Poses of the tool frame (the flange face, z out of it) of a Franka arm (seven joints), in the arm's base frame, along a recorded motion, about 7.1 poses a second.
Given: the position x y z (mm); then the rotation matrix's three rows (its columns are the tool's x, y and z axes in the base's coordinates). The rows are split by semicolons.
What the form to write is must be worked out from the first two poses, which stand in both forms.
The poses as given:
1: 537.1, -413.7, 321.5; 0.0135, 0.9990, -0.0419; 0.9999, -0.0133, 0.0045; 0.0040, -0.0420, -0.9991
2: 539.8, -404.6, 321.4; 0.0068, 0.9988, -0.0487; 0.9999, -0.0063, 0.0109; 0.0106, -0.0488, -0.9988
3: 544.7, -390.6, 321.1; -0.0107, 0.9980, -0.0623; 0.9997, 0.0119, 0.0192; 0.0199, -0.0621, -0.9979
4: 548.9, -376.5, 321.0; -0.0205, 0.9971, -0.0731; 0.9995, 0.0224, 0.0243; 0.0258, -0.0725, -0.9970
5: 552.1, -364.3, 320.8; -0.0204, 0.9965, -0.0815; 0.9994, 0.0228, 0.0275; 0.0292, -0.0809, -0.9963
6: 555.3, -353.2, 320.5; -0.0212, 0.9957, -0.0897; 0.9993, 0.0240, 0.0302; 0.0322, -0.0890, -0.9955
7: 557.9, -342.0, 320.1; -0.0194, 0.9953, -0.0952; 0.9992, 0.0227, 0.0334; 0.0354, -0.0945, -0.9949
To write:
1: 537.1, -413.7, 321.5, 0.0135, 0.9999, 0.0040, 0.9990, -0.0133, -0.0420
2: 539.8, -404.6, 321.4, 0.0068, 0.9999, 0.0106, 0.9988, -0.0063, -0.0488
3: 544.7, -390.6, 321.1, -0.0107, 0.9997, 0.0199, 0.9980, 0.0119, -0.0621
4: 548.9, -376.5, 321.0, -0.0205, 0.9995, 0.0258, 0.9971, 0.0224, -0.0725
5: 552.1, -364.3, 320.8, -0.0204, 0.9994, 0.0292, 0.9965, 0.0228, -0.0809
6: 555.3, -353.2, 320.5, -0.0212, 0.9993, 0.0322, 0.9957, 0.0240, -0.0890
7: 557.9, -342.0, 320.1, -0.0194, 0.9992, 0.0354, 0.9953, 0.0227, -0.0945
